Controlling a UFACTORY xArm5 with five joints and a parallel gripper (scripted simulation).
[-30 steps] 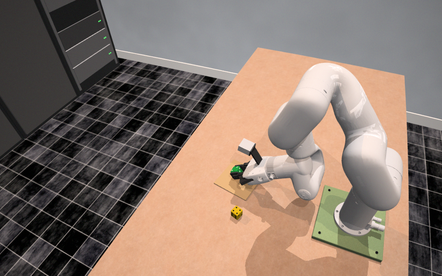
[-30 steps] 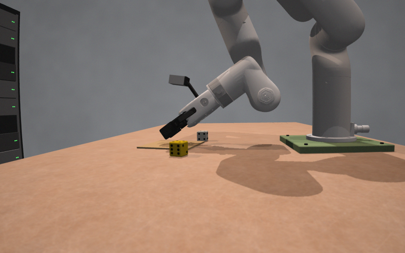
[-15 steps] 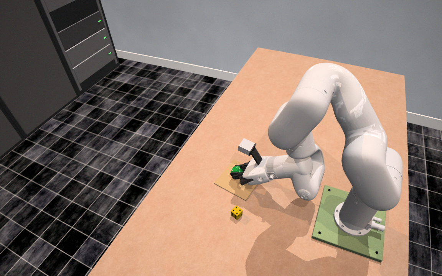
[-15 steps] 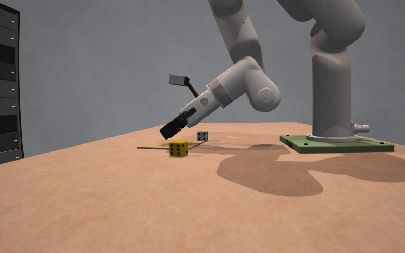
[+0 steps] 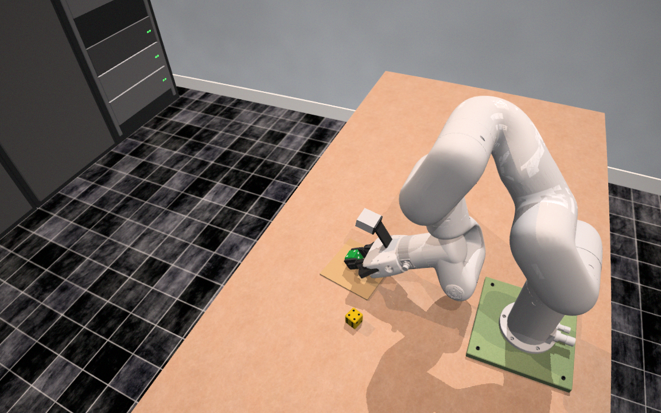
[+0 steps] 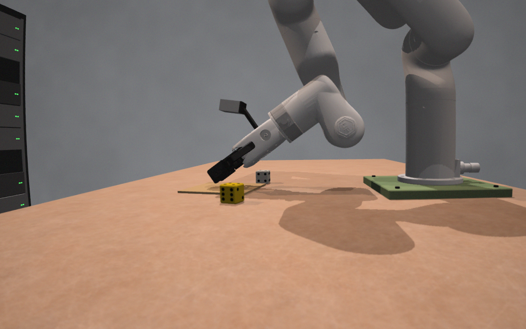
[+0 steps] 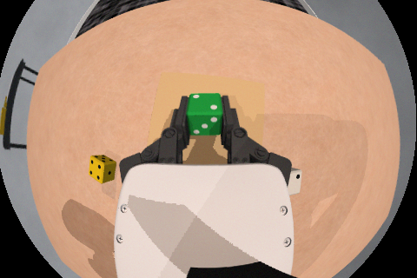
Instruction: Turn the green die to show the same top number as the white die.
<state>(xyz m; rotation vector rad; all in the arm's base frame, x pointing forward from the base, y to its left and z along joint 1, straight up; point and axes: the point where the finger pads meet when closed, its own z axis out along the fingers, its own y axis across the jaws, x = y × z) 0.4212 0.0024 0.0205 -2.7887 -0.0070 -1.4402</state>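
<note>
Right now my hand is 4 cm above the tan mat. Round my hand: green die 1 cm ahead; then white die 7 cm behind, 10 cm to the right, 2 cm below; then yellow die 6 cm behind, 14 cm to the left, 2 cm below.
</note>
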